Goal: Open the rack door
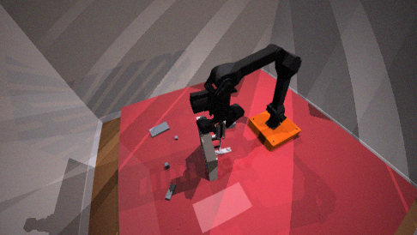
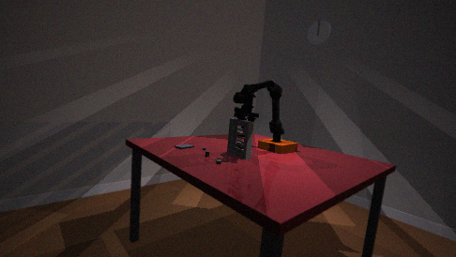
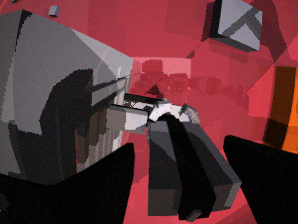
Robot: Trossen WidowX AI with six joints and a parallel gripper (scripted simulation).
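Right now the dark grey handle is 1 cm to the left of my gripper tip and 3 cm below it.
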